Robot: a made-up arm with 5 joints. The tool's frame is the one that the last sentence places.
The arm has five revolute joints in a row. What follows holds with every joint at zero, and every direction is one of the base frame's. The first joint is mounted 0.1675 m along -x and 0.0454 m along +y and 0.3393 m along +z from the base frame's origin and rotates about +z. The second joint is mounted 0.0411 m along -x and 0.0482 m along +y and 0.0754 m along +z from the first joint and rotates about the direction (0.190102, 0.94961, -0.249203). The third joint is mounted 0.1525 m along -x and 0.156 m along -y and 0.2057 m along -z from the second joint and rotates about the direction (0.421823, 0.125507, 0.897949). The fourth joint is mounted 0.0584 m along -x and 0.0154 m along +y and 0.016 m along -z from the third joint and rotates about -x. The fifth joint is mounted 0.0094 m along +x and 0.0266 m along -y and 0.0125 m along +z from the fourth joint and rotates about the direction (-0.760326, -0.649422, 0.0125). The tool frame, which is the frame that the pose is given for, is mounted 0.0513 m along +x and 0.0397 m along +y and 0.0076 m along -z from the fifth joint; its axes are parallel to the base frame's.
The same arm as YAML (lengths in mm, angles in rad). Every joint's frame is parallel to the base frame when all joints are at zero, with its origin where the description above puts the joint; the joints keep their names.
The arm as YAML. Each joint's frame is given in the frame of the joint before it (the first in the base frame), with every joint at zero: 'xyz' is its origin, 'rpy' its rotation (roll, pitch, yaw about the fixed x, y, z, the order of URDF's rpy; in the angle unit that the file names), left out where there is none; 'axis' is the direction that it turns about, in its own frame. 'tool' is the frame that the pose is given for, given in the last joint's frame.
units:
  length: mm
  angle: rad
joints:
  - name: joint 1
    type: revolute
    origin:
      xyz: [-167.5, 45.4, 339.3]
    axis: [0.0, 0.0, 1.0]
  - name: joint 2
    type: revolute
    origin:
      xyz: [-41.1, 48.2, 75.4]
    axis: [0.190102, 0.94961, -0.249203]
  - name: joint 3
    type: revolute
    origin:
      xyz: [-152.5, -156.0, -205.7]
    axis: [0.421823, 0.125507, 0.897949]
  - name: joint 4
    type: revolute
    origin:
      xyz: [-58.4, 15.4, -16.0]
    axis: [-1.0, 0.0, 0.0]
  - name: joint 5
    type: revolute
    origin:
      xyz: [9.4, -26.6, 12.5]
    axis: [-0.760326, -0.649422, 0.0125]
tool:
  origin:
    xyz: [51.3, 39.7, -7.6]

